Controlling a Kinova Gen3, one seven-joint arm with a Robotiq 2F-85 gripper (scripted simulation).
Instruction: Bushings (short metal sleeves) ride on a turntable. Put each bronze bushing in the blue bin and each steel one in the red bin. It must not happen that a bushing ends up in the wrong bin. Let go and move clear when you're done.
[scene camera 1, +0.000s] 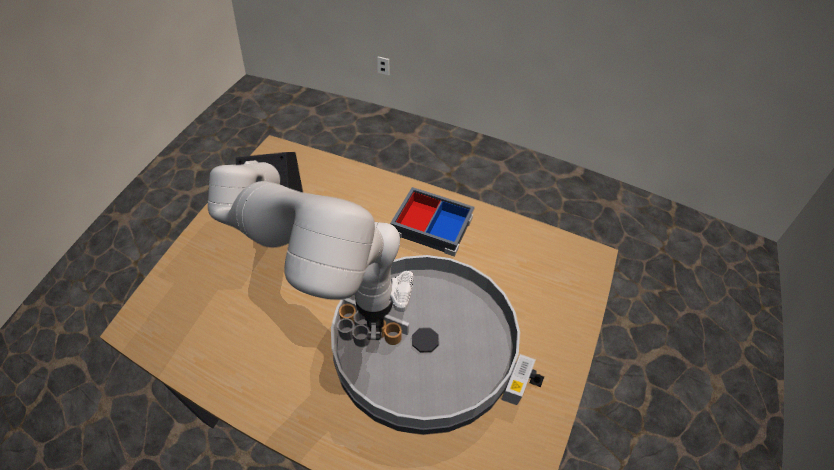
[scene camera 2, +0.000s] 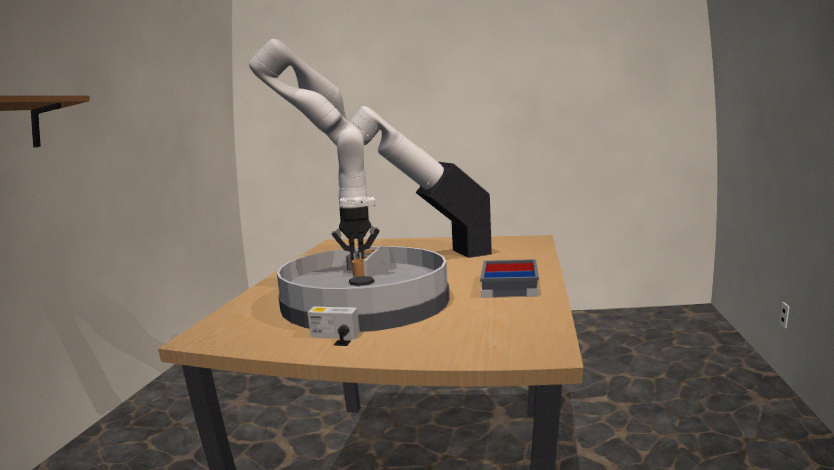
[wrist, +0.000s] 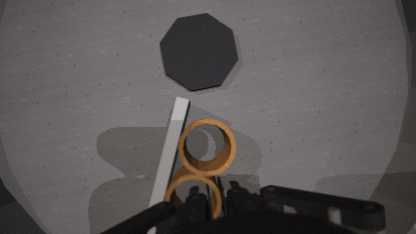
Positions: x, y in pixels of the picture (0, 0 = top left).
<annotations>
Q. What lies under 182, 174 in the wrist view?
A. A bronze bushing.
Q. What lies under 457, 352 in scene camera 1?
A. A grey turntable.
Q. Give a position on a bin tray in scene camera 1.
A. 437, 222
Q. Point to my gripper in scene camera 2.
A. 357, 265
</annotations>
